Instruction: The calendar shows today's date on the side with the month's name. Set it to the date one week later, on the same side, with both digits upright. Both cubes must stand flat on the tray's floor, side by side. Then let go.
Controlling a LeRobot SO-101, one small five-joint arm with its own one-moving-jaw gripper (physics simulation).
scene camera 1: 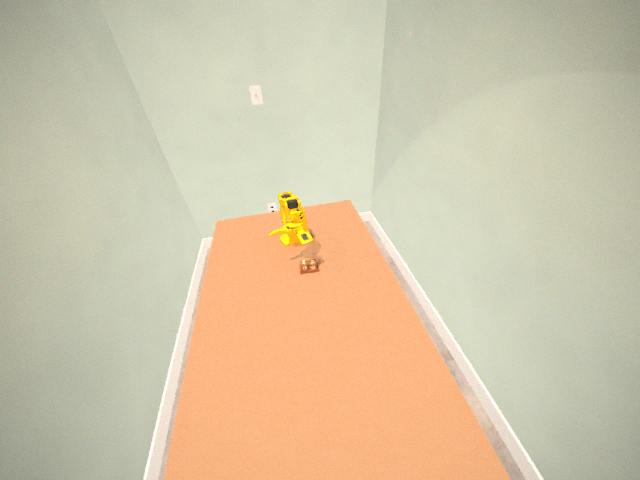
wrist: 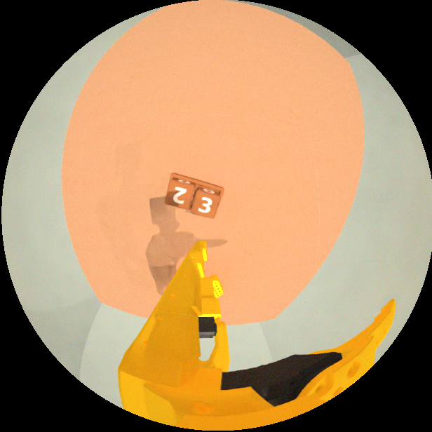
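The calendar (scene camera 1: 309,266) is a small brown tray (wrist: 199,180) with two brown cubes side by side. In the wrist view the left cube (wrist: 172,200) has a white digit like a 2, its exact orientation unclear, on the face toward the gripper. The right cube (wrist: 206,202) has a 3 on that face. Both upper faces show a flattened white ring. The tray's raised wall is on the far side of the cubes. The month's name cannot be read, and the digits in the scene view are too small to read. My gripper (scene camera 1: 277,239) (wrist: 298,273) is wide open and empty, above the table on the robot's side of the calendar, touching neither cube.
The orange table (scene camera 1: 330,361) (wrist: 280,125) extends beyond the calendar. The arm stands at the table's far end in the scene view. Its shadow falls beside and just before the calendar. Pale green walls surround the table, and white trim runs low along both sides.
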